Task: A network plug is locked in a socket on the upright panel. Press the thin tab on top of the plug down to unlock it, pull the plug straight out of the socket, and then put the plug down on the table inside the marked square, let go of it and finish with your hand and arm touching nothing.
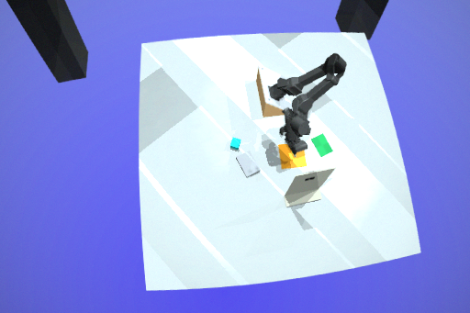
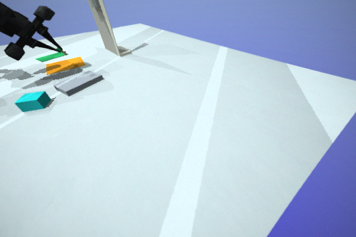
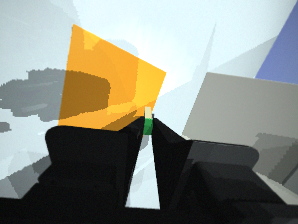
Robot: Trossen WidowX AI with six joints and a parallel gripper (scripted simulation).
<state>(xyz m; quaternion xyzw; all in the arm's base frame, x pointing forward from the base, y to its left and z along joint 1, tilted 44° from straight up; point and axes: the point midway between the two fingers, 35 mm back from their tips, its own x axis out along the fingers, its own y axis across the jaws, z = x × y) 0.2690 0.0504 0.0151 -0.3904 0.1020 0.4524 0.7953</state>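
Right now the orange square is 10 mm behind my gripper tip and 50 mm below it. Also, from my gripper tip: beige upright panel: 180 mm ahead, 90 mm above; network plug: right at my gripper tip; grey flat block: 210 mm to the right, 40 mm below.
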